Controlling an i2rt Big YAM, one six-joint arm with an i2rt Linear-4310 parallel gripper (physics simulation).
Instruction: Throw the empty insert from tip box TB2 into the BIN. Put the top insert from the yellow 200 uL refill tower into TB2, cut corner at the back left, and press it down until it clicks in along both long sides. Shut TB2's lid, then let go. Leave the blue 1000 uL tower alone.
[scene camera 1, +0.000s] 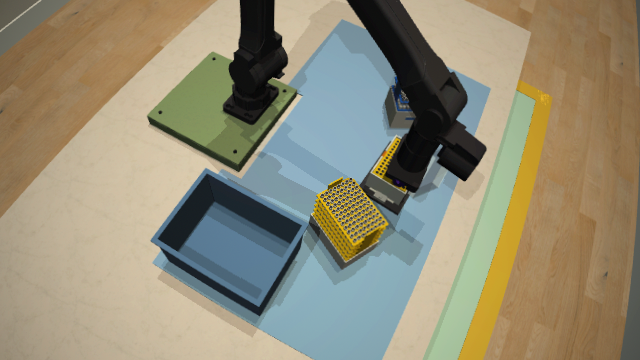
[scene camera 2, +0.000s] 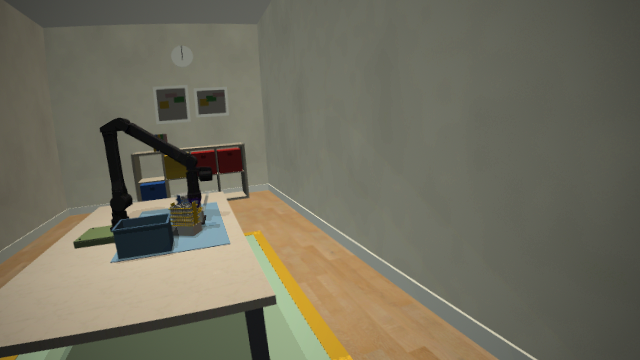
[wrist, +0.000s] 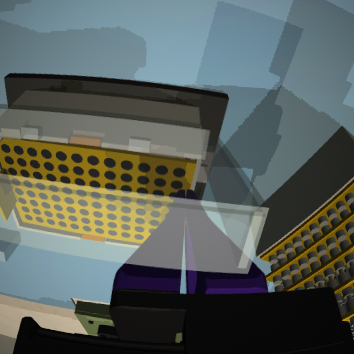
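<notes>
TB2 (scene camera 1: 382, 193) (wrist: 110, 122) stands on the blue mat, its clear lid (wrist: 254, 235) raised. A yellow insert (scene camera 1: 388, 159) (wrist: 75, 166) with dark open holes lies in TB2; no tips show in it. My gripper (scene camera 1: 398, 183) (wrist: 186, 194) is shut and empty. Its purple fingertips are at the insert's right end in the wrist view, with the finger bodies seen through the lid; contact is hard to tell. The yellow refill tower (scene camera 1: 350, 212) (scene camera 2: 184, 215) (wrist: 320, 257) stands close beside TB2, stacked with tip-filled inserts. The blue BIN (scene camera 1: 227, 245) (scene camera 2: 145, 240) stands beyond the tower.
The blue 1000 uL tower (scene camera 1: 400, 117) stands past TB2, partly hidden by the arm. The green base plate (scene camera 1: 190, 100) (scene camera 2: 92, 237) carries the arm. The arm's forearm passes above the mat (scene camera 1: 320, 100).
</notes>
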